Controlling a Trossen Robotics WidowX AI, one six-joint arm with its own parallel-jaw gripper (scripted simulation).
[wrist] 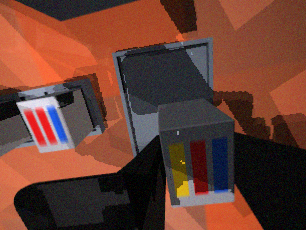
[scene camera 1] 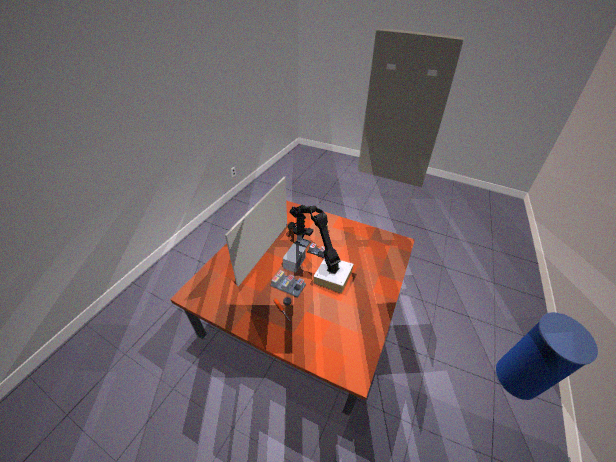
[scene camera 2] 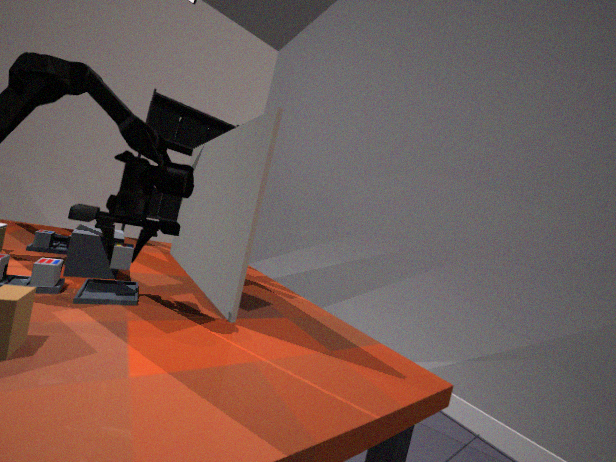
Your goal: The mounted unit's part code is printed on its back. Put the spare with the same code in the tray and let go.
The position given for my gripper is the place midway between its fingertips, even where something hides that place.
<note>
In view: my gripper (scene camera 2: 121,261) and a tall panel (scene camera 2: 218,222).
My gripper also shows in the wrist view (wrist: 186,137).
</note>
